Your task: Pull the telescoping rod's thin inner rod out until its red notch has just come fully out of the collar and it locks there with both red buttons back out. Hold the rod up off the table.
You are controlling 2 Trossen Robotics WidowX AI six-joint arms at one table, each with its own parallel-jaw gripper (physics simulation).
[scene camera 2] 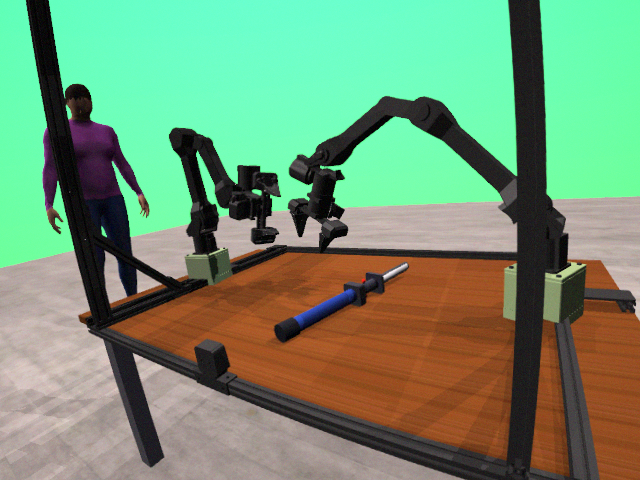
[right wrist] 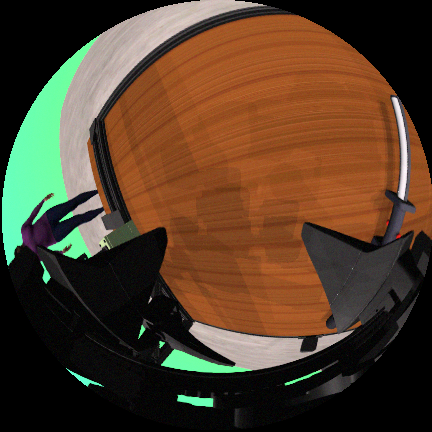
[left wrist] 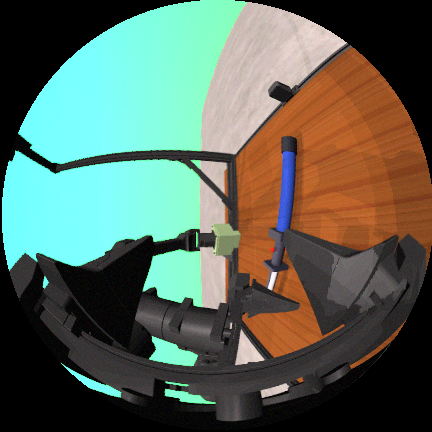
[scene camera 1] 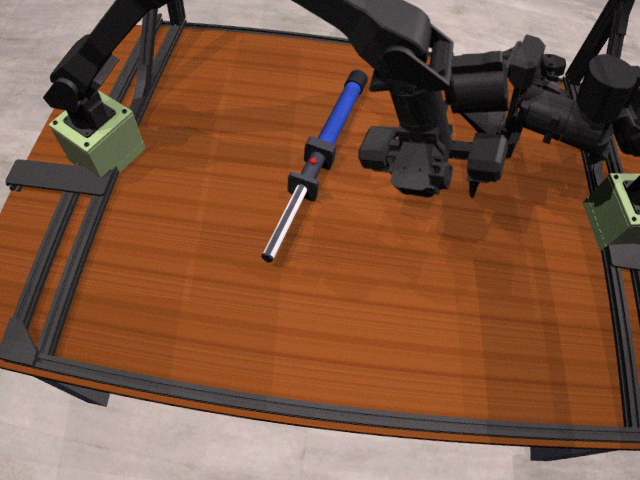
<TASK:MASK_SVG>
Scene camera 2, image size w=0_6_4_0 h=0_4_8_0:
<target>my left gripper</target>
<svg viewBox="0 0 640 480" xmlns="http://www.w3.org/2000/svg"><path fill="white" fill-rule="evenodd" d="M253 173L252 187L261 191L261 195L251 193L246 196L244 192L232 192L232 198L230 198L229 217L238 221L243 219L255 220L254 217L257 217L257 227L251 229L251 242L255 245L273 243L276 235L279 235L279 231L273 227L266 227L266 217L272 216L272 198L270 198L270 195L281 197L278 175L274 172Z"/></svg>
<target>my right gripper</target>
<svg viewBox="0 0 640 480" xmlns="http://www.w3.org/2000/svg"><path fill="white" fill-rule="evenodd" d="M311 189L311 192L307 192L309 201L305 198L291 199L288 202L287 208L292 215L298 237L303 236L309 216L322 224L322 232L319 233L319 253L321 254L334 238L347 236L348 226L339 221L345 209L335 203L336 198L333 195L317 194Z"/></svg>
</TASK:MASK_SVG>
